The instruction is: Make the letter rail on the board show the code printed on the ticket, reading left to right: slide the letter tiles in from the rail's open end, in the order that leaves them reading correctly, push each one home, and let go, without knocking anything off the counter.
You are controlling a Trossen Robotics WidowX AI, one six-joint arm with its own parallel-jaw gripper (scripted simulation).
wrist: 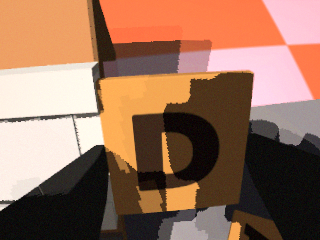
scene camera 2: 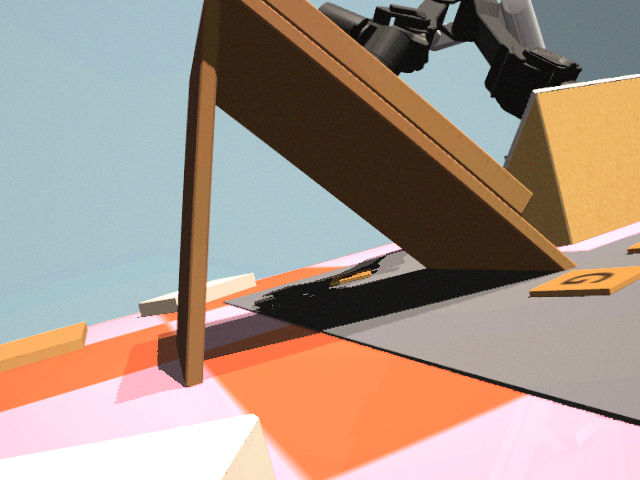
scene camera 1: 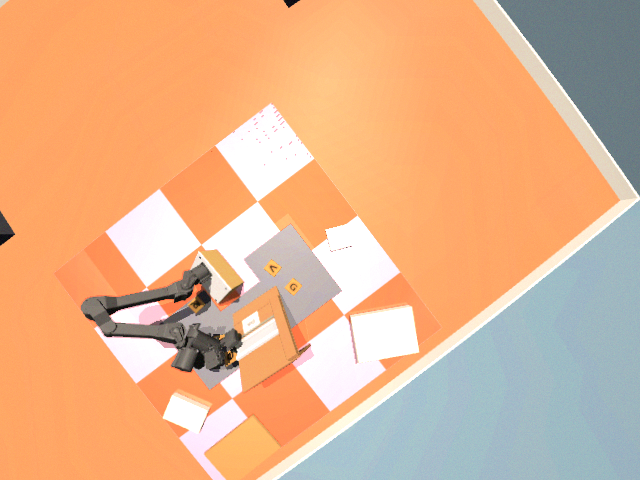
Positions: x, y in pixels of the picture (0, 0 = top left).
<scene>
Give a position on a brown slanted board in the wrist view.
At 58, 58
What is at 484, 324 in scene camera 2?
A grey mat.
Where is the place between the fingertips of my gripper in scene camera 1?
230, 356
</scene>
